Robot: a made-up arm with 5 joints. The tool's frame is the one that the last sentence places. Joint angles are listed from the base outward.
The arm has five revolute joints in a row. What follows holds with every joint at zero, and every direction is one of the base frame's. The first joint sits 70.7 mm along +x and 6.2 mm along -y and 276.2 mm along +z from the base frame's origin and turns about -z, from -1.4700 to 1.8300 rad. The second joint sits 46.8 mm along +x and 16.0 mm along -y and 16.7 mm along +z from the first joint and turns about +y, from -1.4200 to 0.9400 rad. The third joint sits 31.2 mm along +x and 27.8 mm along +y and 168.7 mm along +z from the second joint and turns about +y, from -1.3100 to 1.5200 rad. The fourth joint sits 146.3 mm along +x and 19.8 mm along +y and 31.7 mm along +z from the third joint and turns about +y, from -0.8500 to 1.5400 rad. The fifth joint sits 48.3 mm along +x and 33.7 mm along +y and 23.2 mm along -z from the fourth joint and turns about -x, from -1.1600 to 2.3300 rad. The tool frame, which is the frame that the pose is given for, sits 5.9 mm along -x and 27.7 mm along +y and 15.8 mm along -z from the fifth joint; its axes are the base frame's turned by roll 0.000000, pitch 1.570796 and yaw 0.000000 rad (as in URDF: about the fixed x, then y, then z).
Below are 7 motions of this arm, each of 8 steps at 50 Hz.
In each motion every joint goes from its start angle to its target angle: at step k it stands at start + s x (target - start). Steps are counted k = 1, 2, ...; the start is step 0. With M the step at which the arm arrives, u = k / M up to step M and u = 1 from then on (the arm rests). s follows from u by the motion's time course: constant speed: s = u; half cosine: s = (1 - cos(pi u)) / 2; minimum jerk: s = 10 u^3 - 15 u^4 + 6 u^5.
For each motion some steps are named. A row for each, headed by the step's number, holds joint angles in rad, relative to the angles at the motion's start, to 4 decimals.
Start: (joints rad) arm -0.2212 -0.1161 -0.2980 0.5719 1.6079
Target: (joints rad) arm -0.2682 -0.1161 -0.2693 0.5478 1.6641
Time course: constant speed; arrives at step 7
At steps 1, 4, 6, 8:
1: -0.0067 0.0000 0.0041 -0.0034 0.0080
4: -0.0269 0.0000 0.0164 -0.0138 0.0321
6: -0.0403 0.0000 0.0246 -0.0207 0.0482
8: -0.0470 0.0000 0.0287 -0.0241 0.0562

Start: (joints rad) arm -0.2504 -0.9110 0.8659 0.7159 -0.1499
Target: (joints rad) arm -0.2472 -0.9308 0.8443 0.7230 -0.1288
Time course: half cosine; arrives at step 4
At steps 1, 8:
1: 0.0005 -0.0029 -0.0032 0.0010 0.0031
8: 0.0032 -0.0198 -0.0216 0.0071 0.0211

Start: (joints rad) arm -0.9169 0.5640 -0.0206 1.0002 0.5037
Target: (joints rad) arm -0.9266 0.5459 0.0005 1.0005 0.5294
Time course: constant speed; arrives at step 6
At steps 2, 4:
2: -0.0032 -0.0060 0.0070 0.0001 0.0086
4: -0.0065 -0.0121 0.0141 0.0002 0.0171

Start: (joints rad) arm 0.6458 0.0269 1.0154 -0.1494 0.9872
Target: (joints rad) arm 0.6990 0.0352 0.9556 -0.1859 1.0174
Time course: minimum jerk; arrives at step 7
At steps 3, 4, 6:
3: 0.0196 0.0031 -0.0220 -0.0134 0.0111
4: 0.0336 0.0052 -0.0378 -0.0231 0.0191
6: 0.0520 0.0081 -0.0584 -0.0357 0.0295

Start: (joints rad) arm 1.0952 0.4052 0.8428 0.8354 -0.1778
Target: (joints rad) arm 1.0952 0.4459 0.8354 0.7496 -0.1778
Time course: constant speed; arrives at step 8
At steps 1, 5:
1: 0.0000 0.0051 -0.0009 -0.0107 0.0000
5: 0.0000 0.0254 -0.0046 -0.0536 0.0000

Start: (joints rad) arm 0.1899 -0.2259 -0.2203 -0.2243 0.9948
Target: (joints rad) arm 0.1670 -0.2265 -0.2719 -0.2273 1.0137
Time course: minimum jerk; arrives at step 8
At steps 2, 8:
2: -0.0024 -0.0001 -0.0053 -0.0003 0.0020
8: -0.0229 -0.0006 -0.0516 -0.0030 0.0189

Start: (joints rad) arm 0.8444 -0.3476 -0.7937 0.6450 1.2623
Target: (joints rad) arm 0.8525 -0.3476 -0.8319 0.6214 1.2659
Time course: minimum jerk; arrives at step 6
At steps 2, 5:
2: 0.0017 0.0000 -0.0080 -0.0050 0.0008
5: 0.0078 0.0000 -0.0368 -0.0228 0.0035

